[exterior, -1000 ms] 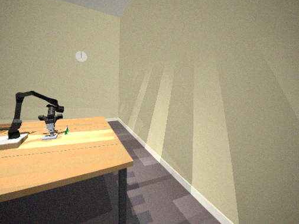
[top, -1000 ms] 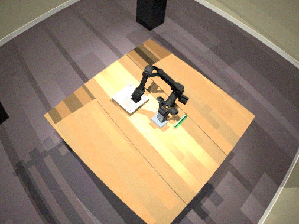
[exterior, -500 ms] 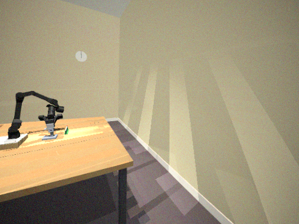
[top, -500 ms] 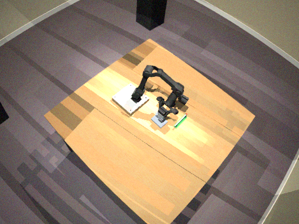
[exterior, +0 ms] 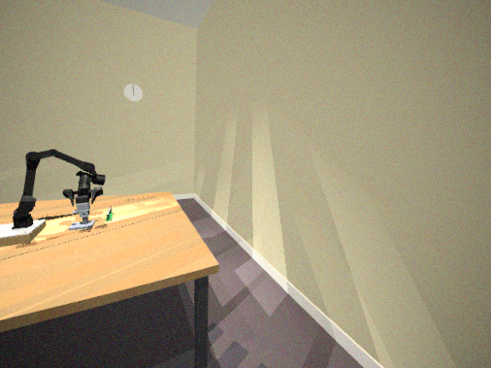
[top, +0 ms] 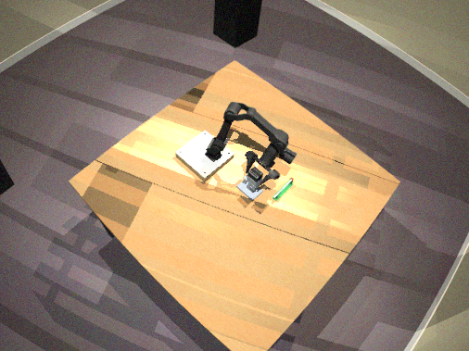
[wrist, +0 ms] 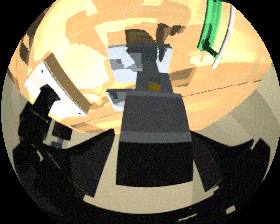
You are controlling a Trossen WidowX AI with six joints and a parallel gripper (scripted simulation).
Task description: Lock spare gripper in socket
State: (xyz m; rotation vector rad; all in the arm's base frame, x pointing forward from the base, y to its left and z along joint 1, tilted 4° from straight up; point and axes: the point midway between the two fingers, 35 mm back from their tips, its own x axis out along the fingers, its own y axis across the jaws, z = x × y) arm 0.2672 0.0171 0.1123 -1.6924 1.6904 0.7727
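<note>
My gripper tip is now 10 mm to the right of the spare gripper and 10 mm above it. Round my gripper tip: grey mount (10 mm behind, 10 mm to the left, 80 mm below); green strip (110 mm ahead, 130 mm to the left, 110 mm below).
</note>
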